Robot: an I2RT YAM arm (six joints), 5 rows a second.
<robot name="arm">
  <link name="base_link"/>
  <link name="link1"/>
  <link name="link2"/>
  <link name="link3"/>
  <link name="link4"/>
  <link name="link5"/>
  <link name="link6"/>
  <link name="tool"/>
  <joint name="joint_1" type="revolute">
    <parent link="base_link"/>
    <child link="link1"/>
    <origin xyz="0 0 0.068" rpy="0 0 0"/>
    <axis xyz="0 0 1"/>
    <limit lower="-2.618" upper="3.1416"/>
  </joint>
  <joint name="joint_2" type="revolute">
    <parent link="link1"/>
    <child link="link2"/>
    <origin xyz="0.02 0.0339 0.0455" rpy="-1.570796 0 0"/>
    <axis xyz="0 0 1"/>
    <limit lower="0" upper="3.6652"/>
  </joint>
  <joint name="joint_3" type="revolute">
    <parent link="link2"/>
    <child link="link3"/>
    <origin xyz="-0.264 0 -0.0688" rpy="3.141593 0 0"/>
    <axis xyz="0 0 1"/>
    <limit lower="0" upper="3.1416"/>
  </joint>
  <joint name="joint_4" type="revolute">
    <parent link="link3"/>
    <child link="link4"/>
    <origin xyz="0.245 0.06 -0.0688" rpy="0 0 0"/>
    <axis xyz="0 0 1"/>
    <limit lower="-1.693" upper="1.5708"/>
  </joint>
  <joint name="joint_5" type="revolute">
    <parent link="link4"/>
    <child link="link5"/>
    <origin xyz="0.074 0.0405 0.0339" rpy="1.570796 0 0"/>
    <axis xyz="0 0 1"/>
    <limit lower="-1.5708" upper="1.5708"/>
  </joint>
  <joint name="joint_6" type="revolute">
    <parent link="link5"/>
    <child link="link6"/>
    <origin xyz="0.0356 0 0.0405" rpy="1.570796 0 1.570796"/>
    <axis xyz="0 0 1"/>
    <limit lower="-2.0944" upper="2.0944"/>
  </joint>
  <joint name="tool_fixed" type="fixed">
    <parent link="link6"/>
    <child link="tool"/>
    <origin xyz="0 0 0" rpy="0 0 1.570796"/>
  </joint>
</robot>
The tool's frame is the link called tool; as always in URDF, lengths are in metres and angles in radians.
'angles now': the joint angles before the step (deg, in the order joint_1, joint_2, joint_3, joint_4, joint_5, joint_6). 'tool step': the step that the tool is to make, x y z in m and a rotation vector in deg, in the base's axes. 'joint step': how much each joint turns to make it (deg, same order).
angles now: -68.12, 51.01, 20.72, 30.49, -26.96, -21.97
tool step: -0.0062, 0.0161, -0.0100, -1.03, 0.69, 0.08
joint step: 0.07, -5.57, -3.97, -1.42, -0.01, -1.15
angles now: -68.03, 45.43, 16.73, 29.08, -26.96, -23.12
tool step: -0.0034, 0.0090, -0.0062, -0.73, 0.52, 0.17
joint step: 0.05, -3.40, -2.24, -1.06, -0.13, -0.85
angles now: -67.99, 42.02, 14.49, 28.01, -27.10, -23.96
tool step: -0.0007, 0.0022, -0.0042, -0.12, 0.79, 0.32
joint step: 0.00, -0.65, -0.86, -0.38, -0.32, -0.87
